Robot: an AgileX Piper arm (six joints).
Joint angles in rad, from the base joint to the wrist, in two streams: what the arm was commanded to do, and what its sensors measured. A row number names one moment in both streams.
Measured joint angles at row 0:
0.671 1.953 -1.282 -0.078 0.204 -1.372
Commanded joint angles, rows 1 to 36:
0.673 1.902 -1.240 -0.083 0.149 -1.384
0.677 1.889 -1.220 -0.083 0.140 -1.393
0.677 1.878 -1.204 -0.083 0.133 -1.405
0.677 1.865 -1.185 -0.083 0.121 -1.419
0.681 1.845 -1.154 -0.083 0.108 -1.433
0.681 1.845 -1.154 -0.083 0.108 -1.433
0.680 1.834 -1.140 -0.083 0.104 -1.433
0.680 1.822 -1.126 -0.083 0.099 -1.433
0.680 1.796 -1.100 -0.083 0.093 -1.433
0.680 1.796 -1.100 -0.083 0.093 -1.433
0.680 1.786 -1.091 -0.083 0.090 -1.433
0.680 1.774 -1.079 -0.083 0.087 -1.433
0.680 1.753 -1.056 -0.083 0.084 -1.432
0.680 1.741 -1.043 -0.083 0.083 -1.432
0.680 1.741 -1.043 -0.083 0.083 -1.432
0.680 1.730 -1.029 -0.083 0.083 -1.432
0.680 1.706 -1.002 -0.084 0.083 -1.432
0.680 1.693 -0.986 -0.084 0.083 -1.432
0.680 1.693 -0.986 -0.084 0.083 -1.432
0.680 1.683 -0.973 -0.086 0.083 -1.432
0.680 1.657 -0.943 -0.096 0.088 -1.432
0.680 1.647 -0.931 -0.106 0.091 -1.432
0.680 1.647 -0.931 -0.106 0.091 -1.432
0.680 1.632 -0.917 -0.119 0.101 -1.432
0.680 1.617 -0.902 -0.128 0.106 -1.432
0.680 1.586 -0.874 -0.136 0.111 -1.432
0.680 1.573 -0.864 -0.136 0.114 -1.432
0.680 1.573 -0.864 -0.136 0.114 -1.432
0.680 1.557 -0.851 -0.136 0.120 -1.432
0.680 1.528 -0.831 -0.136 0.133 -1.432
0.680 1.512 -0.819 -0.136 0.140 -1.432
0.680 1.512 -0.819 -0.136 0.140 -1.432
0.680 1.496 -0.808 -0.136 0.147 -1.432
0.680 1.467 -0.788 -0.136 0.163 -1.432
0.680 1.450 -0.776 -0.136 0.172 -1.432
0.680 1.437 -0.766 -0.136 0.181 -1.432
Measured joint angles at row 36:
0.682 1.486 -0.785 -0.128 0.181 -1.431
